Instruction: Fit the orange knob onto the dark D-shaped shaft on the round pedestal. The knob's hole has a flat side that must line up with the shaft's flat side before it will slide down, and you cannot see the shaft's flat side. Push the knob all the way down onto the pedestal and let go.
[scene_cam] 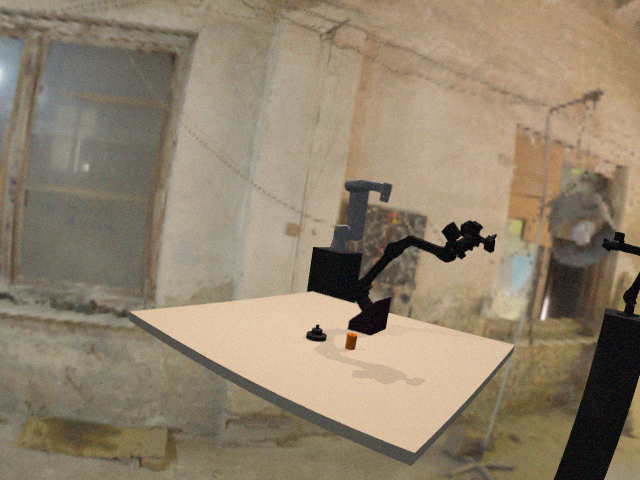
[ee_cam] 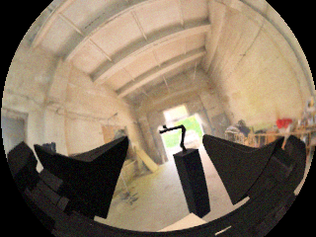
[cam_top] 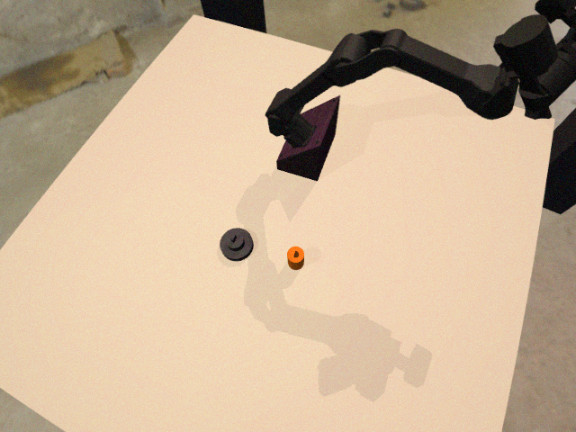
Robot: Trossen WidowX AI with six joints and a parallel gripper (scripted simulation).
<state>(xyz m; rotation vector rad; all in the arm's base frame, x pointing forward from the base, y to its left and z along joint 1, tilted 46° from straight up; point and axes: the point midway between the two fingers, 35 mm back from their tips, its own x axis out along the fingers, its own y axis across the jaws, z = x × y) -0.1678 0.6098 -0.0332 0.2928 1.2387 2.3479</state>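
Now: gripper tip 43 cm short of the orange knob, 35 cm to the left of it and 52 cm above it. The rest, counted from my gripper tip: round pedestal 46 cm ahead, 51 cm to the right, 52 cm below.
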